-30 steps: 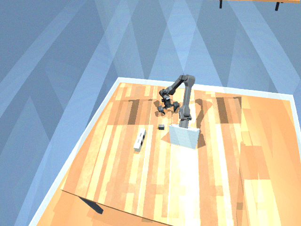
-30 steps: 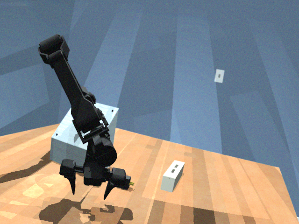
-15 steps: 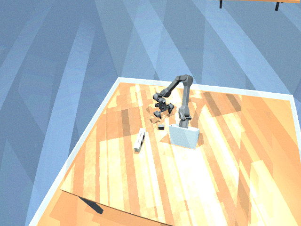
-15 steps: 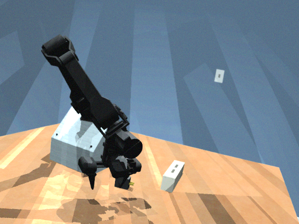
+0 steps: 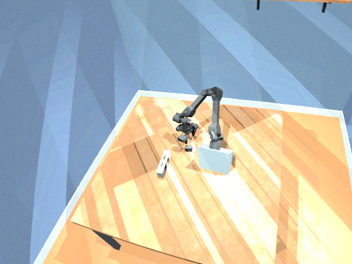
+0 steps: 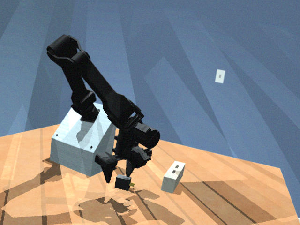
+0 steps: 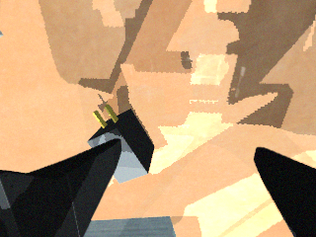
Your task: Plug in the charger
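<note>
The two-prong charger is 6 cm to the left of my gripper tip, 3 cm below it and 1 cm ahead of it.
</note>
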